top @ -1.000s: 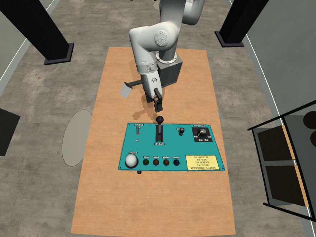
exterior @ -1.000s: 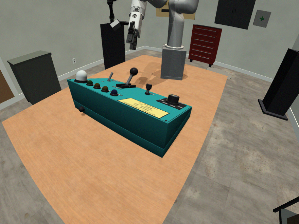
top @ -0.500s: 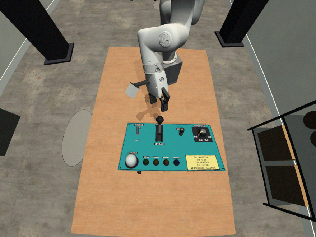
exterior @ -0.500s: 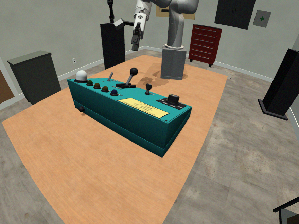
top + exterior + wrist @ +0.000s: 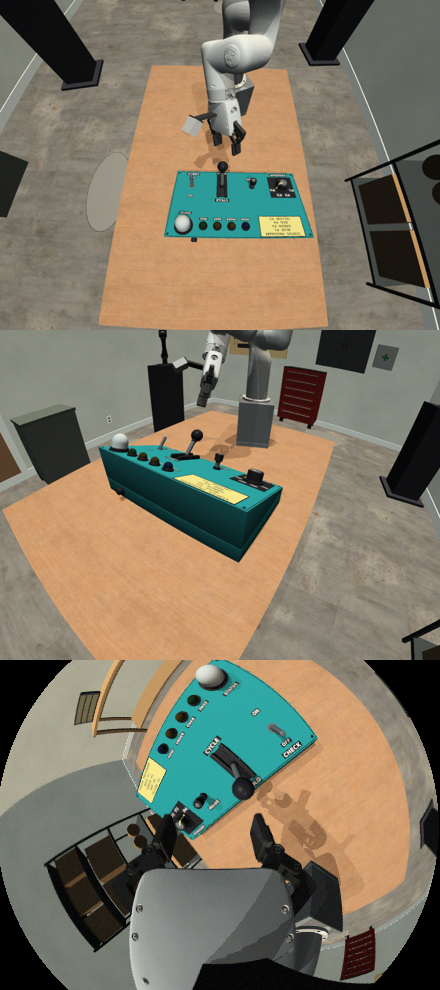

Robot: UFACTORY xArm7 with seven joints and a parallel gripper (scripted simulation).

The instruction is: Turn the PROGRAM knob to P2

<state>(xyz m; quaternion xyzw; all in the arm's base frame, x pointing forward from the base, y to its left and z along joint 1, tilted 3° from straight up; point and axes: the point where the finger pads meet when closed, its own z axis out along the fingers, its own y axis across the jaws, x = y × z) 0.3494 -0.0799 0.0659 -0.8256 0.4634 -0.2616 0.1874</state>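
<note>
Right now the ball-topped cycle lever is 14 cm below my hand, 5 cm ahead of it and 2 cm to the right of it. Also, from my hand: check toggle: 16 cm below, 14 cm to the right, 6 cm ahead; black toggle: 15 cm below, 10 cm to the left, 9 cm ahead; teal console: 18 cm below, 12 cm ahead, 3 cm to the left.
</note>
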